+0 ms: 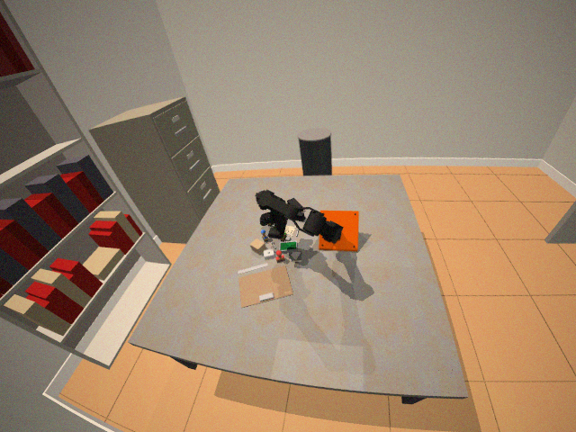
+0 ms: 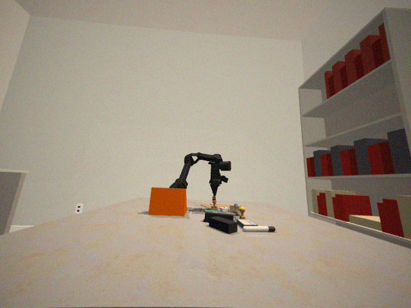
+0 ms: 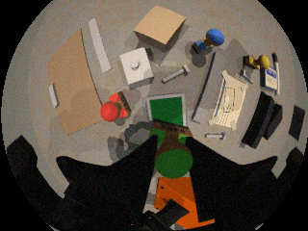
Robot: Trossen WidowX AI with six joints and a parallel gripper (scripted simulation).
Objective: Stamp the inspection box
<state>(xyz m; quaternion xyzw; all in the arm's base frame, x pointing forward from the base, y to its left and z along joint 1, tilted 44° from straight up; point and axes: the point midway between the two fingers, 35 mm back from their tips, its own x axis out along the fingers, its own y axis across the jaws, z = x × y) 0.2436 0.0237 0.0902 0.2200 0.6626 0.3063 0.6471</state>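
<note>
The green ink pad is 2 cm behind my gripper tip and 10 cm below it. From my gripper tip the other things lie so: red-knobbed stamp 8 cm to the left, 8 cm below; then blue-knob stamp 13 cm ahead, 4 cm to the right, 8 cm below; then green-knobbed stamp 1 cm below.
</note>
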